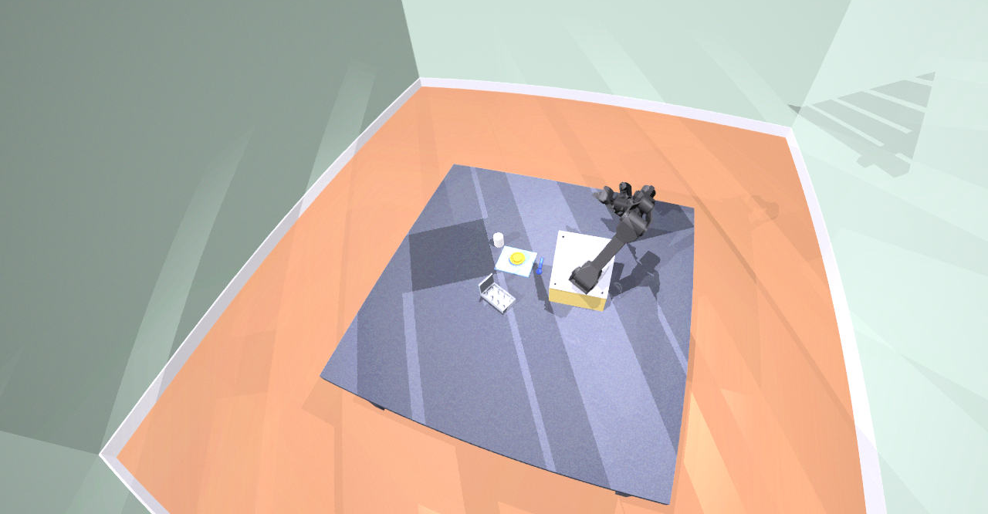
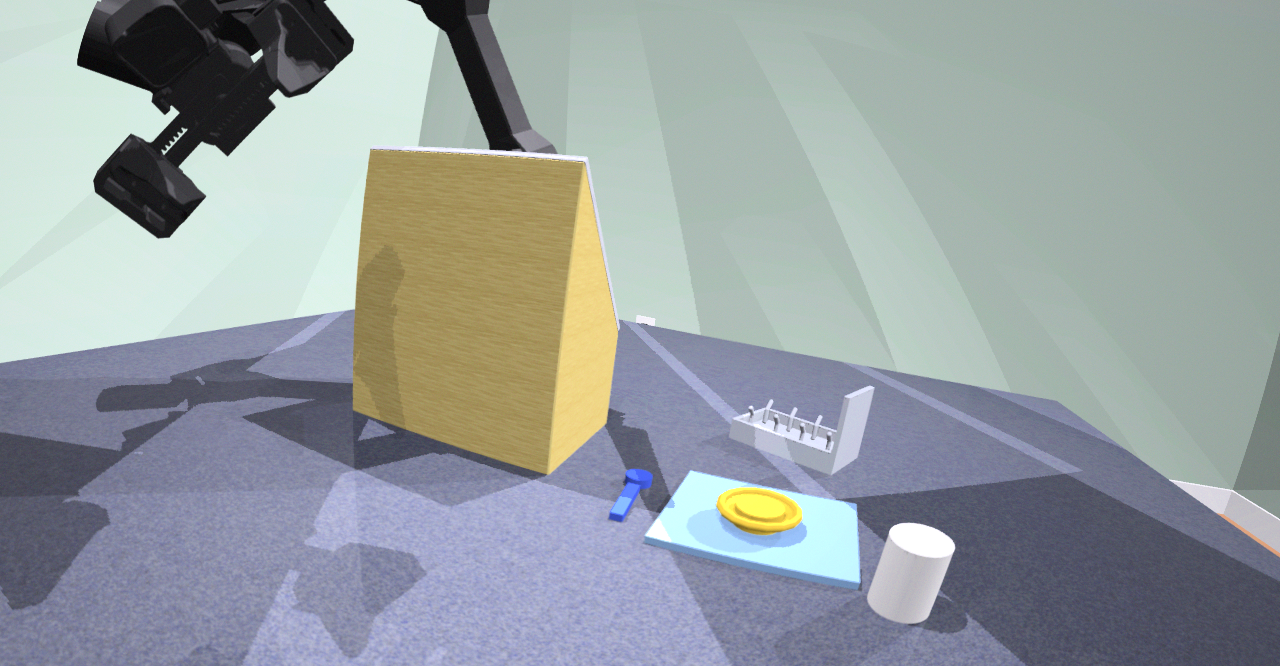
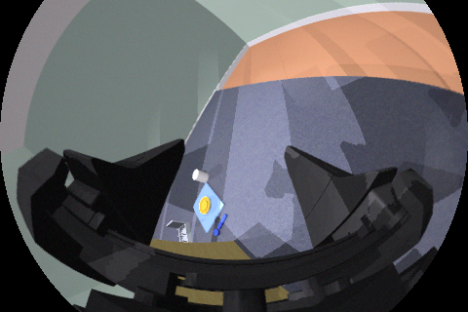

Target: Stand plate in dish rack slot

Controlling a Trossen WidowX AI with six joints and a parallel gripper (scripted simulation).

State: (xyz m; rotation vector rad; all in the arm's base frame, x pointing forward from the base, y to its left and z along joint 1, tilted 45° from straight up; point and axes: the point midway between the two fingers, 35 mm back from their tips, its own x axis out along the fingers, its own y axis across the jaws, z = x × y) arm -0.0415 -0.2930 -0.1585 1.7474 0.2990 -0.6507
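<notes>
The yellow plate is 300 mm ahead of my gripper tip, 210 mm to the left of it and 210 mm below it. Round my gripper tip: white cylinder (400 mm ahead, 130 mm to the left, 210 mm below); pale blue flat board (300 mm ahead, 210 mm to the left, 230 mm below); blue spoon (200 mm ahead, 230 mm to the left, 230 mm below).
</notes>
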